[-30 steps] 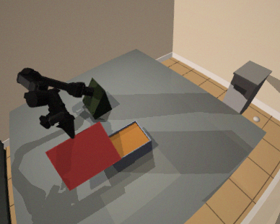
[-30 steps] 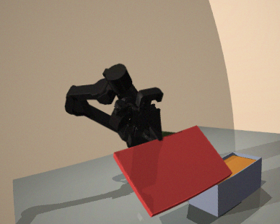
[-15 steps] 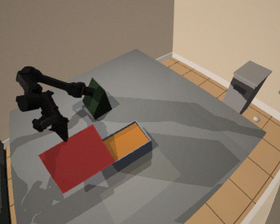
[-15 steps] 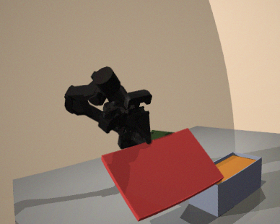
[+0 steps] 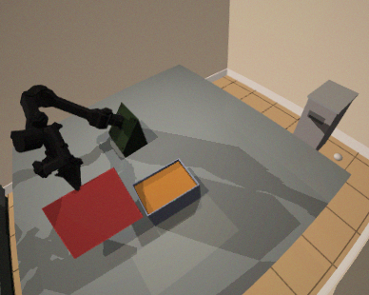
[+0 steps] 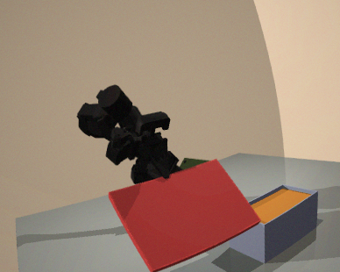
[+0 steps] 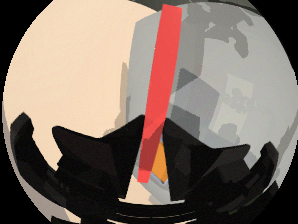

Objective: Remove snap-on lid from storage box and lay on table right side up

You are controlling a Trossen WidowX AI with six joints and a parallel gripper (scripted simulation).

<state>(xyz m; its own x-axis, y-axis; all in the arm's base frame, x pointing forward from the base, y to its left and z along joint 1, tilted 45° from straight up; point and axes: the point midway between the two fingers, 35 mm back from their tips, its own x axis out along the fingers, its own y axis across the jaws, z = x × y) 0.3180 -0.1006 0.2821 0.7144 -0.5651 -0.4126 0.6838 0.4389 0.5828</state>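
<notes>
The red lid is 6 cm ahead of my gripper tip, 1 cm to the right of it and 5 cm below it. From my gripper tip the other things lie so: storage box: 10 cm ahead, 23 cm to the left, 18 cm below.
</notes>
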